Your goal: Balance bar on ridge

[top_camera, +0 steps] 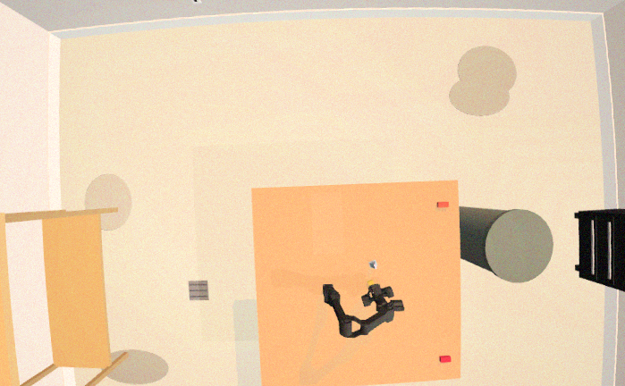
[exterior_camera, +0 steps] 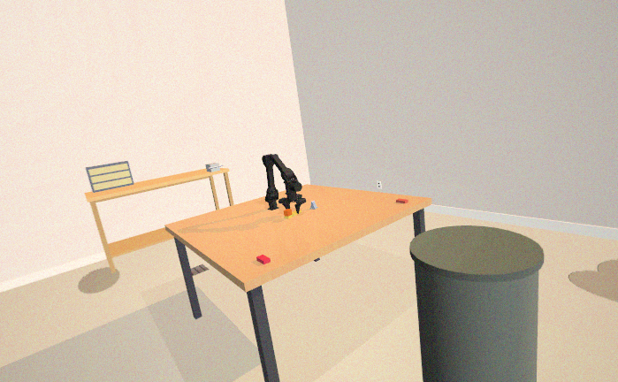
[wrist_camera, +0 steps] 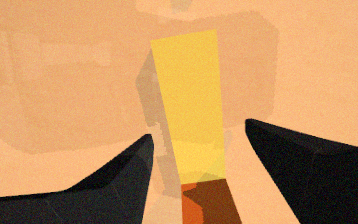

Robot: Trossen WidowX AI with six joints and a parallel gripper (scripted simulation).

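My gripper tip is 30 mm to the left of the yellow bar, 10 mm below it and 10 mm short of it.
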